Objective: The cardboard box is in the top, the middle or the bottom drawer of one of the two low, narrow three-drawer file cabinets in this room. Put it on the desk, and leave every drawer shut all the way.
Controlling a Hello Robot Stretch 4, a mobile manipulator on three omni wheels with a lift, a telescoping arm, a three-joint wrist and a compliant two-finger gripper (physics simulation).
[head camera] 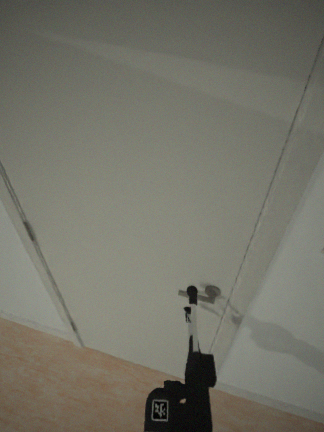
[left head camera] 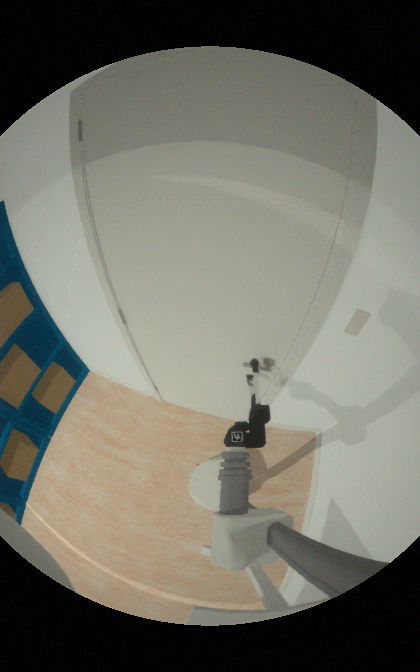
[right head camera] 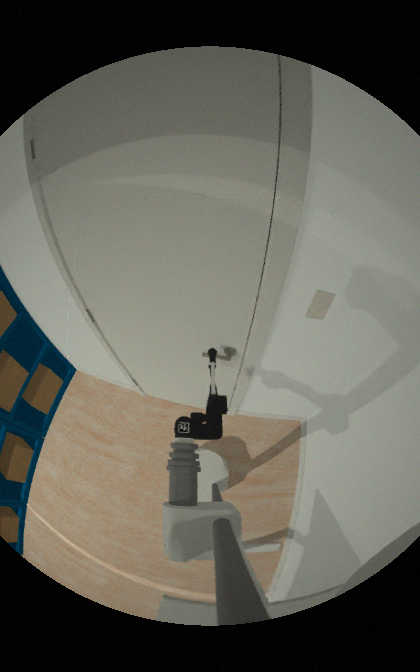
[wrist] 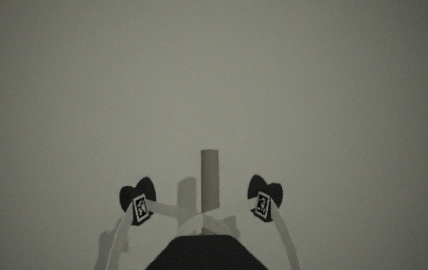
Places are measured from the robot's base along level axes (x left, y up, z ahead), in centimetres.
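Where they show: gripper, fingertip midpoint: [head camera: 190, 296] [wrist: 201, 191].
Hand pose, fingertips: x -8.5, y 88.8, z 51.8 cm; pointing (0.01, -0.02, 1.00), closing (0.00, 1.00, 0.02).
Observation:
After its pixels a point has its place.
My gripper [head camera: 190, 302] @(x -8.5, y 88.8, z 51.8 cm) [left head camera: 252, 372] [right head camera: 212, 361] [wrist: 201, 191] @(x -8.5, y 88.8, z 51.8 cm) is open, its two dark fingertips well apart. It is at a grey lever door handle [head camera: 212, 291] @(x -15.9, y 90.6, z 53.1 cm) [left head camera: 269, 362] [right head camera: 230, 352] [wrist: 210, 172] @(x -6.5, y 89.7, z 51.2 cm). In the wrist view the lever runs upright through the gap between the fingertips. Whether a finger touches it I cannot tell. The handle sits near the right edge of a large pale door [head camera: 150, 175] @(x 5.3, y 129.4, z 58.8 cm) [left head camera: 215, 275] [right head camera: 165, 275] [wrist: 200, 75] @(x 4.7, y 88.7, z 58.7 cm), which looks shut. The two file cabinets, their drawers and the desk do not show in these views, and I see no cabinet drawer holding a box.
A blue shelf unit [left head camera: 75, 365] [right head camera: 65, 372] with several brown boxes [left head camera: 54, 387] [right head camera: 44, 389] stands at the left. A white wall with a beige plate [left head camera: 357, 322] [right head camera: 320, 304] is right of the door. The wood-look floor [head camera: 100, 385] @(x 35.6, y -2.8, z 48.8 cm) [left head camera: 125, 475] [right head camera: 115, 475] lies below.

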